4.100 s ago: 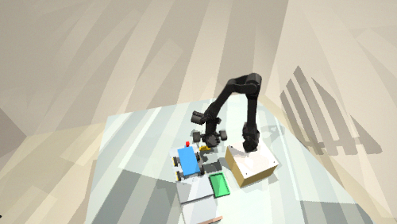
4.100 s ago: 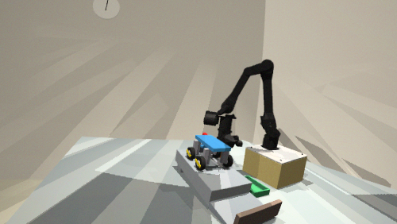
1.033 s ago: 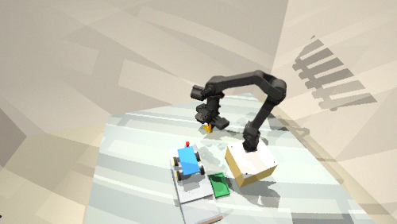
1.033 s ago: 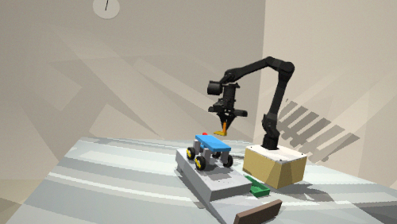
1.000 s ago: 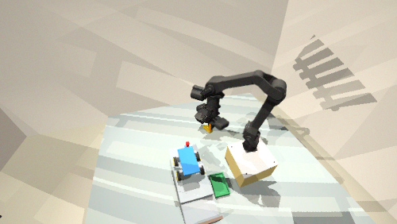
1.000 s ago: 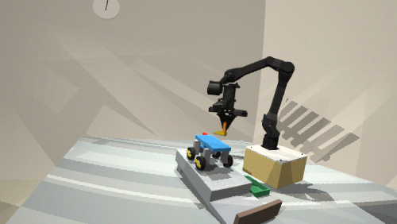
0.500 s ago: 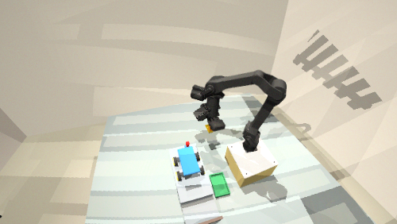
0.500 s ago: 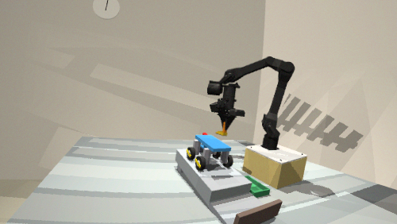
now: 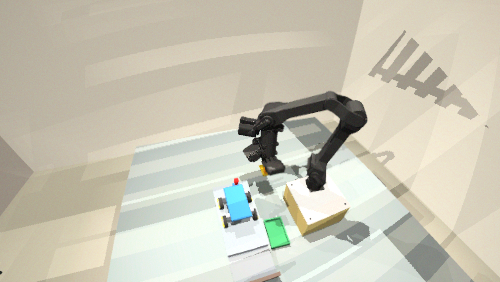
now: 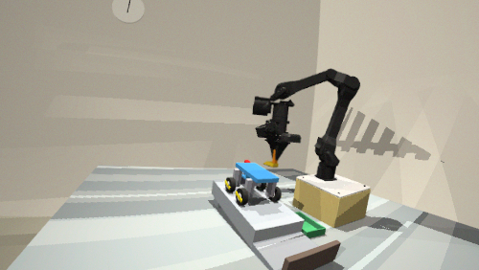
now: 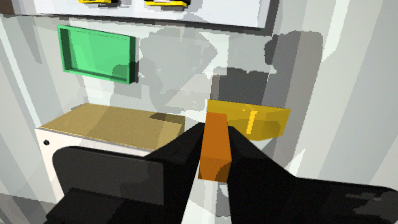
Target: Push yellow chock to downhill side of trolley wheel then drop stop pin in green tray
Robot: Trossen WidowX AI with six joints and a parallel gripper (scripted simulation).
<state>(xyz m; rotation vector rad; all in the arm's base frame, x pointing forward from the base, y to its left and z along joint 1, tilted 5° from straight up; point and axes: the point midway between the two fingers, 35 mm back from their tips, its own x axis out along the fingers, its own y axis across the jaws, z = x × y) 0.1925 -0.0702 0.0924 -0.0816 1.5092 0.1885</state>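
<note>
Now: the red-headed stop pin 12 cm ahead of my gripper tip, 4 cm below it and 2 cm to the left of it. From my gripper tip the other things lie so: blue-topped trolley (13 cm ahead, 12 cm to the left, 6 cm below); yellow chock (2 cm to the right, 1 cm below); grey ramp (12 cm to the left, 12 cm below, 12 cm ahead).
</note>
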